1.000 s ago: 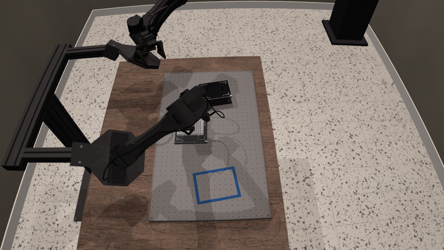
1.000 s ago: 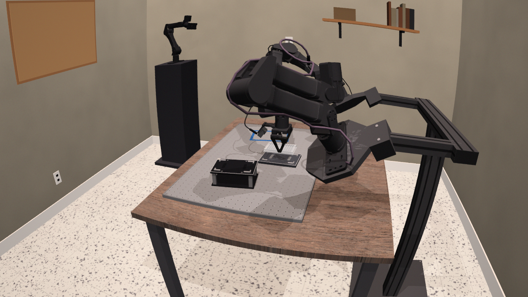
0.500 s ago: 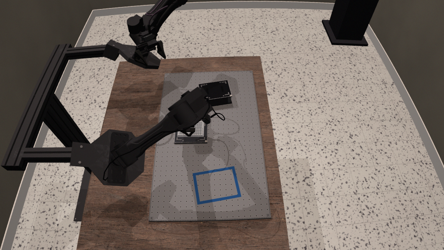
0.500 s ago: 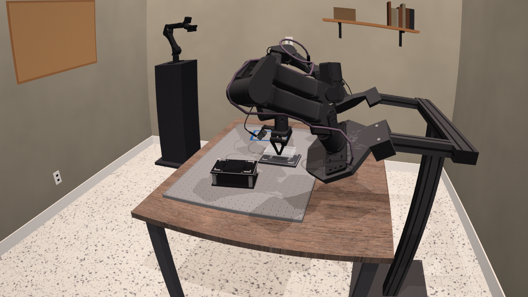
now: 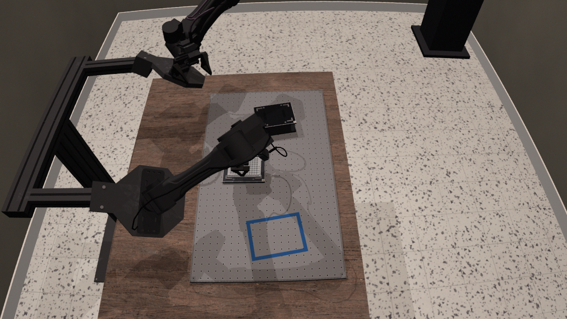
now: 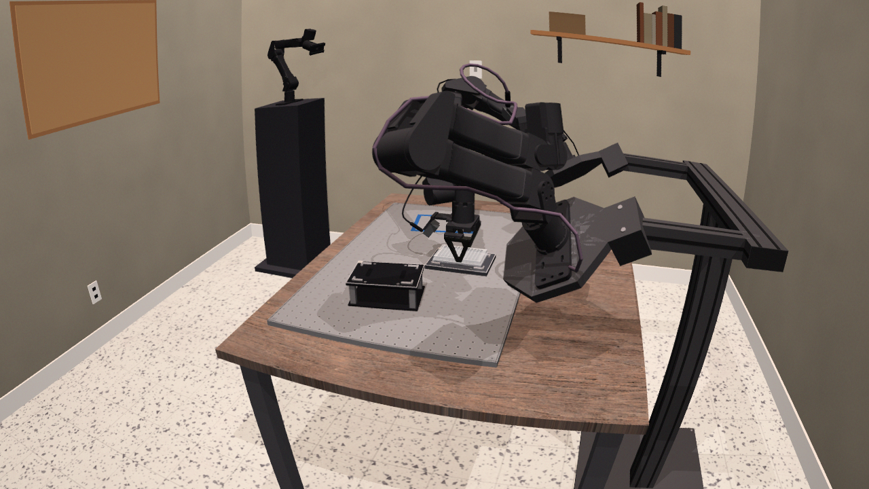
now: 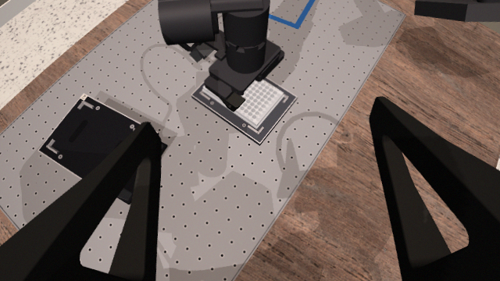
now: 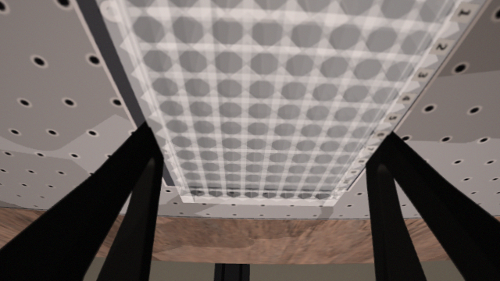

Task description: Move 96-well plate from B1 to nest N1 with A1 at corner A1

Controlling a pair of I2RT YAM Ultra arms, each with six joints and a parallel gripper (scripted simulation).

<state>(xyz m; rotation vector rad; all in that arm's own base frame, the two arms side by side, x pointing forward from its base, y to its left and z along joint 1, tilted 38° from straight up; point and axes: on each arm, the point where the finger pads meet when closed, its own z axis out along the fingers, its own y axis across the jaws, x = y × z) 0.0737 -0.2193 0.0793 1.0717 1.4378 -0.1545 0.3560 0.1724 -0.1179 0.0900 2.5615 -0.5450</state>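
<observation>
Right now my left hand is 320 mm above the clear 96-well plate, 170 mm to the left of it and 140 mm short of it. The rest, counted from my left hand: raised black nest 280 mm below, 260 mm ahead, 60 mm to the left.
</observation>
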